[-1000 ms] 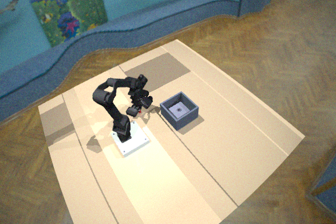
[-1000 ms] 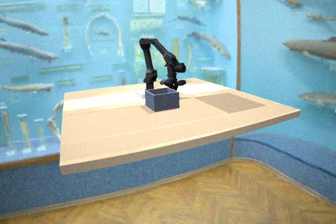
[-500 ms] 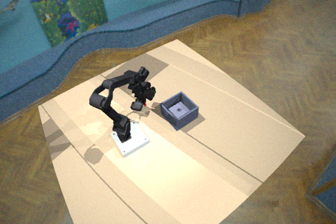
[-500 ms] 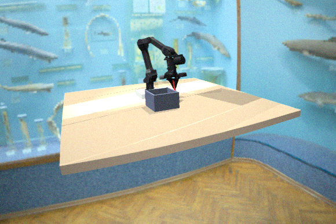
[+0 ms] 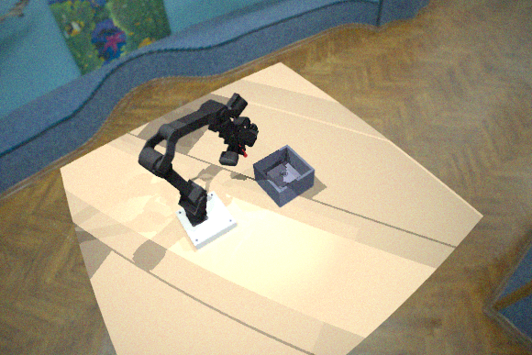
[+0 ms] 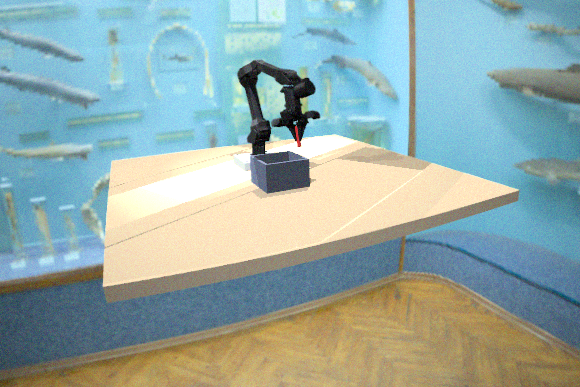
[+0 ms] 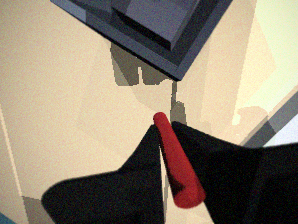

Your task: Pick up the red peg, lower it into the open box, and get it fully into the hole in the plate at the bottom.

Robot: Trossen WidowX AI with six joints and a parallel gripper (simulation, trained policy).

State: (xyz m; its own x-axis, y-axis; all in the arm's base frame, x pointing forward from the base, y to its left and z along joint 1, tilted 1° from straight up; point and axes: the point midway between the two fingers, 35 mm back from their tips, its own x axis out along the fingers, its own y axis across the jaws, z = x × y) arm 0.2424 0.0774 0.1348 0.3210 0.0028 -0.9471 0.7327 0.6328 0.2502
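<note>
Right now the pale plate is 90 mm ahead of my gripper tip, 120 mm to the right of it and 80 mm below it. Also, from my gripper tip: red peg 10 mm behind, 20 mm above; blue-grey box 90 mm ahead, 120 mm to the right, 100 mm below.
</note>
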